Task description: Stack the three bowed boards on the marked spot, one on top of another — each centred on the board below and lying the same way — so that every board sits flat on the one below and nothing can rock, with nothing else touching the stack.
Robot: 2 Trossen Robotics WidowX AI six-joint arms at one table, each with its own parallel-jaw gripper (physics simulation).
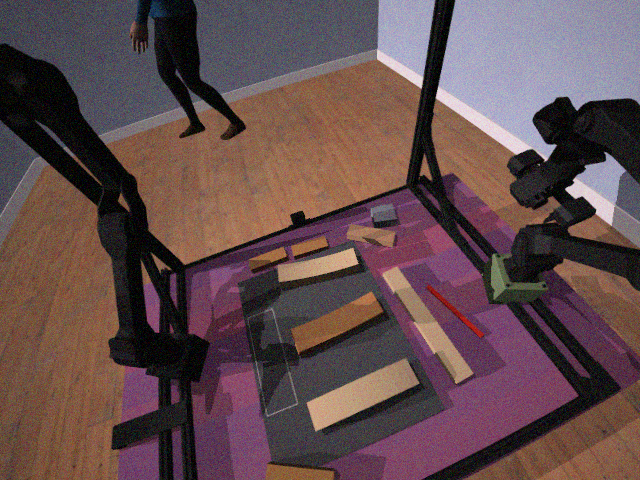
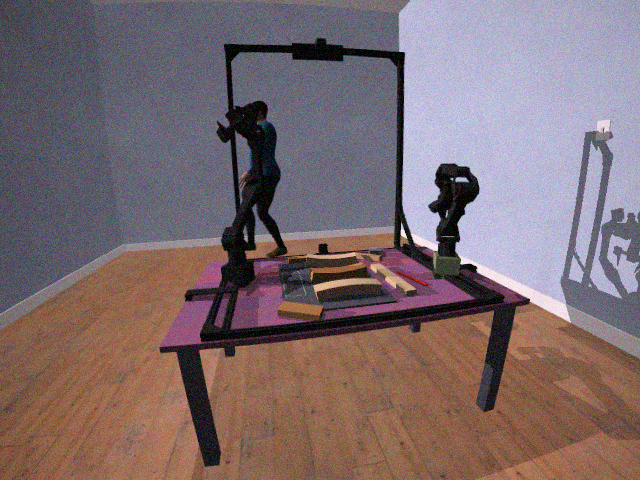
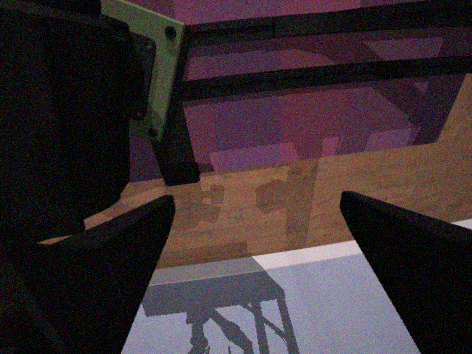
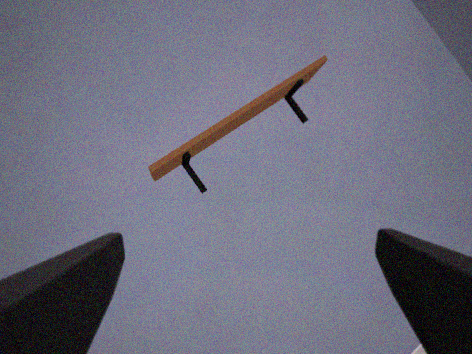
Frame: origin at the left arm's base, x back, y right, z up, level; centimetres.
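Where they show: left gripper, fingertip midpoint: [image 3: 257,201]; right gripper, fingertip midpoint: [image 2: 226,114] [image 4: 250,243]; left arm's base, link origin: [image 1: 520,270] [image 2: 446,254] [image 3: 108,70]; right arm's base, link origin: [image 1: 170,353] [image 2: 237,263].
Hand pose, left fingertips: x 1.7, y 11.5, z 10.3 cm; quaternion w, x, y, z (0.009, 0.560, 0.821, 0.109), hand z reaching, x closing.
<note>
Things, the pixels of their top centre, and the offset from my left fingertips. Level surfaces: height alone.
- dark grey mat, surface height: dz -19.0 cm
- far pale board, top centre: [image 1: 318,264] [image 2: 331,254] dx -52.7, dy -8.6, dz -13.8 cm
- middle orange board, top centre: [image 1: 338,320] [image 2: 339,267] dx -46.0, dy -24.3, dz -14.1 cm
- long pale bar, top centre: [image 1: 423,317] [image 2: 391,275] dx -24.6, dy -21.6, dz -17.4 cm
- thin red stick, top centre: [image 1: 453,309] [image 2: 411,277] dx -16.3, dy -18.6, dz -19.0 cm
- pale piece, top centre: [image 1: 370,232] [image 2: 366,253] dx -37.6, dy +4.9, dz -16.7 cm
- grey block, top centre: [image 1: 383,212] [image 2: 376,248] dx -33.4, dy +12.6, dz -16.0 cm
- orange block, top centre: [image 2: 300,306] dx -51.9, dy -57.1, dz -16.4 cm
Three bowed boards lie apart on the dark grey mat [image 1: 356,436]. The far pale board [image 1: 317,266] [image 2: 332,260] and the middle orange board [image 1: 338,323] [image 2: 338,272] seem to have raised ends. The near pale board [image 1: 363,395] [image 2: 348,289] arches upward in its middle. The marked spot, a thin white rectangle [image 1: 282,409], lies on the mat's left side with no board on it. My left gripper [image 1: 549,219] [image 2: 432,207] [image 3: 257,201] is open and empty, raised at the right. My right gripper [image 2: 221,127] [image 4: 250,243] is open and empty, high above the table's left side.
A long pale bar [image 1: 429,325] [image 2: 393,279] and a thin red stick [image 1: 454,311] [image 2: 412,277] lie right of the mat. Small orange blocks [image 1: 268,259] [image 1: 309,247], a pale piece [image 1: 371,235] and a grey block [image 1: 384,214] lie behind. An orange block [image 1: 299,472] [image 2: 299,310] lies in front. Black frame rails border the table.
</note>
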